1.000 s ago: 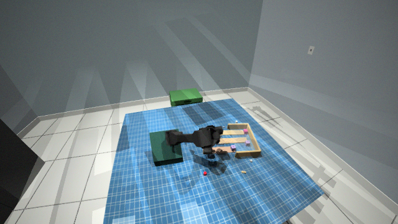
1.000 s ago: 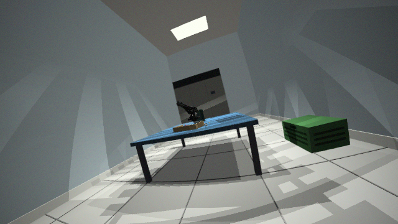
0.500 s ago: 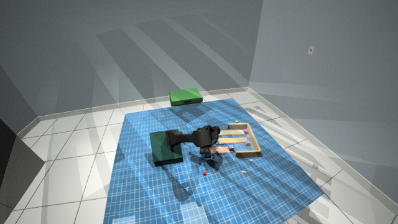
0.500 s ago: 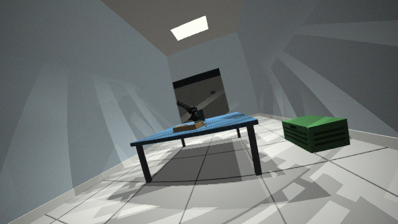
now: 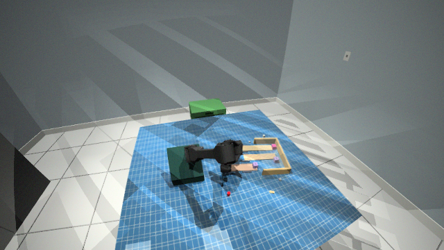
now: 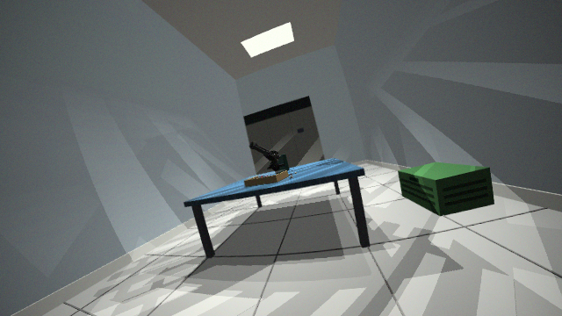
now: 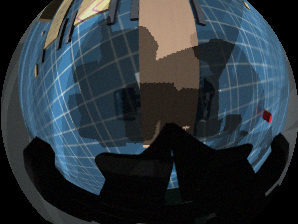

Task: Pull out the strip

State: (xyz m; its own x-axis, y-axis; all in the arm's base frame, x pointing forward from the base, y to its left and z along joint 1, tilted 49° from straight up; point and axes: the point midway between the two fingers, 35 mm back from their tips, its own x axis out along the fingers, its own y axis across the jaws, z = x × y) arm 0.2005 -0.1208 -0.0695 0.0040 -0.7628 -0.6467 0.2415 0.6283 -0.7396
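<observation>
The tan strip lies 90 mm ahead of my gripper tip and 20 mm to the right of it. From my gripper tip the other things lie so: red piece 40 mm behind, 200 mm to the right, 10 mm above.
</observation>
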